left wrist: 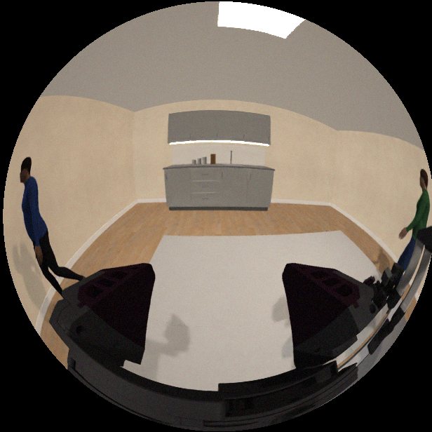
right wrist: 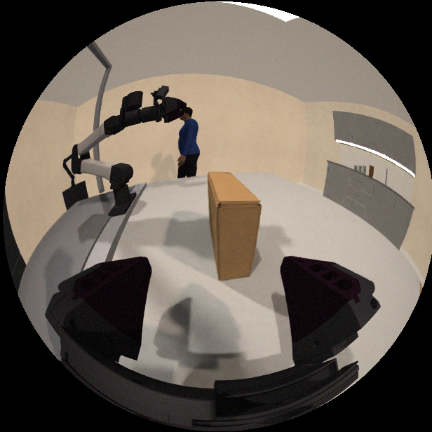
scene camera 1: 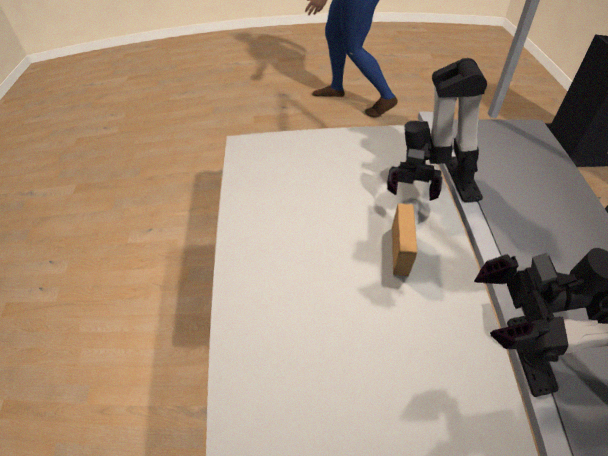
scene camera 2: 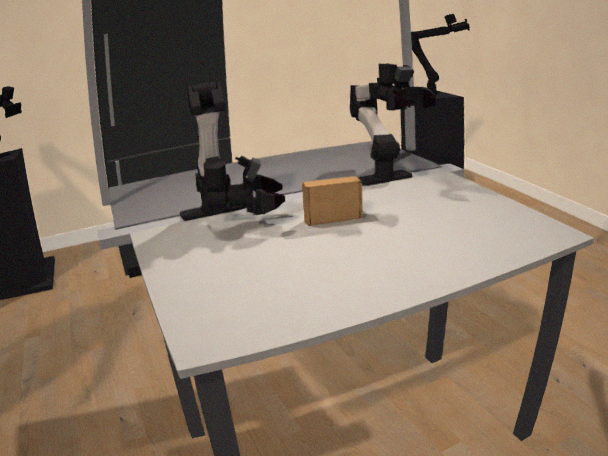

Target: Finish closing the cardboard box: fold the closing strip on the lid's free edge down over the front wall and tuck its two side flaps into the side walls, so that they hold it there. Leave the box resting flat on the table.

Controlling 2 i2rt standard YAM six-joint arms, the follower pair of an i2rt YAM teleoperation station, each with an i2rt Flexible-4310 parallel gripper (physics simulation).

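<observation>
The cardboard box stands upright on a narrow side on the white table, closed on the faces that show. Its strip and side flaps cannot be told apart in these views. My right gripper is open and empty, low over the table, with the box a short way beyond its fingertips and between them in the right wrist view. My left gripper is open and empty, held high by the table's robot-side edge, away from the box; the box does not show in the left wrist view.
The white table bears the box. The grey mounting rail runs along the robot side. A person stands beyond the table's upper edge in scene camera 1. A grey upright post rises near the right arm.
</observation>
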